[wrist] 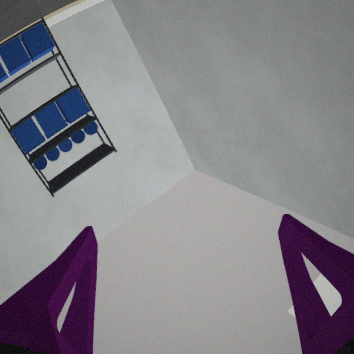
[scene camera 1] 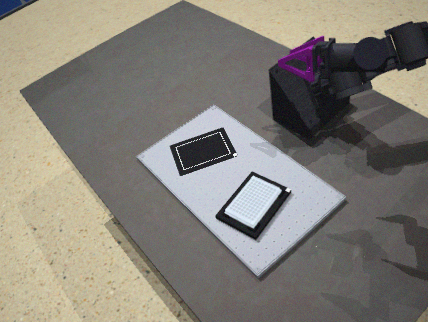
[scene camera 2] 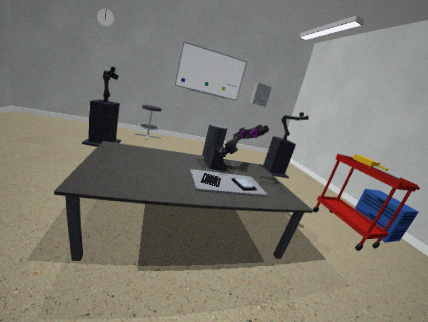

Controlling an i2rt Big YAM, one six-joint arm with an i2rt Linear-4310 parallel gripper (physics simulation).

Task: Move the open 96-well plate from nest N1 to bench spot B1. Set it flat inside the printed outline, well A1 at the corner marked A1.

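Places are measured from the arm's base along level axes (x back, y down, z right), in millimetres.
Pixels of known places: gripper, between the fingertips: (wrist: 189, 230) (scene camera 1: 284, 58) (scene camera 2: 244, 134); arm's base, origin of its link: (scene camera 1: 319, 88) (scene camera 2: 218, 155).
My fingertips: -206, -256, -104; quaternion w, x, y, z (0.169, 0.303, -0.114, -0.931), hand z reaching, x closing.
Observation:
For each thing: its top centre in the pictures, then the offset to it from my fingertips, as dx, dy, dz. "*": a spot on its surface instead. Level surfaces: height alone.
- white 96-well plate, centre of its top: (scene camera 1: 253, 199) (scene camera 2: 244, 181) -156, +310, -49
- black nest, a spot on its surface: (scene camera 1: 256, 235) * -207, +324, -129
- black rectangle, a spot on its surface: (scene camera 1: 204, 151) (scene camera 2: 212, 179) * -153, +334, +189
- dark table, height of its surface: dy +349
The white 96-well plate (scene camera 1: 253, 201) (scene camera 2: 245, 182) sits in the black nest (scene camera 1: 256, 235), on the near right part of the pale board. The bench spot, a black rectangle (scene camera 1: 204, 151) (scene camera 2: 211, 180) with a white printed outline, lies on the same board to the upper left in scene camera 1, with a small white mark at its right corner. My gripper (wrist: 189, 230) is open with nothing between its purple fingers. It is raised above the table near the arm's base, away from the plate, and its wrist camera faces walls and ceiling.
The perforated board (scene camera 1: 300, 220) (scene camera 2: 200, 186) lies on the dark table (scene camera 1: 100, 75) (scene camera 2: 130, 175). A black block (scene camera 1: 295, 105) (scene camera 2: 214, 145) stands beside the arm. A red cart (scene camera 2: 345, 217) stands to the right of the table. A wall rack with blue bins (wrist: 50, 120) shows in the wrist view.

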